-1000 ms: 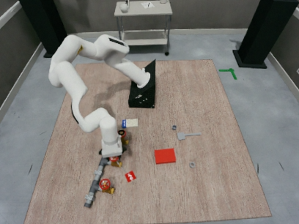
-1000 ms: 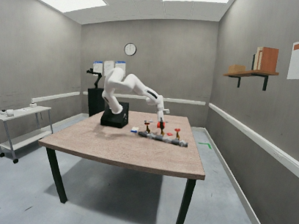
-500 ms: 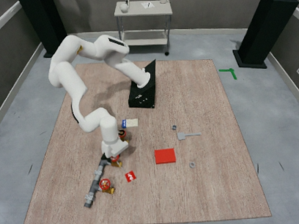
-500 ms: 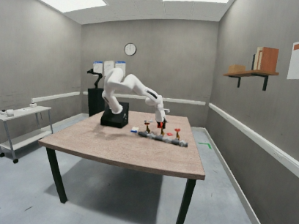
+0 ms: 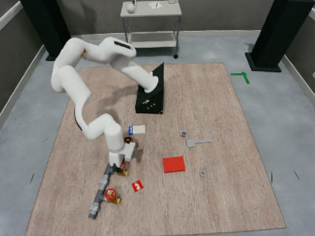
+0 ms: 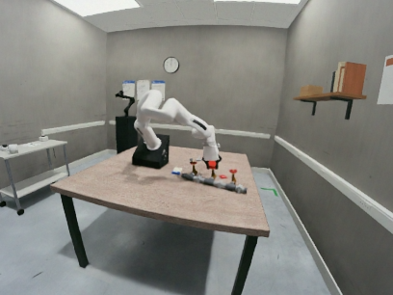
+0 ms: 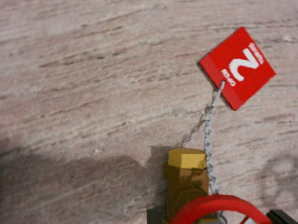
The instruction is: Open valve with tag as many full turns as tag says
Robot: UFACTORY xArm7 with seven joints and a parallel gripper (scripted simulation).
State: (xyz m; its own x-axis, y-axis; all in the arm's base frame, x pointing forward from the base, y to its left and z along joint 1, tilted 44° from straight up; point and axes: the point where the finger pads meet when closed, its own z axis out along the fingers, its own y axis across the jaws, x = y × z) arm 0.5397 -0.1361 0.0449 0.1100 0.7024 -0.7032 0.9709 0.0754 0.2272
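My gripper is now 100 mm above the red square tag, 90 mm to the right of it and 70 mm short of it. Round my hand: grey key-shaped tool 430 mm to the left, 210 mm behind, 100 mm below; then white card 280 mm behind, 100 mm below, 50 mm to the left; then red block 290 mm to the left, 90 mm below, 60 mm behind.
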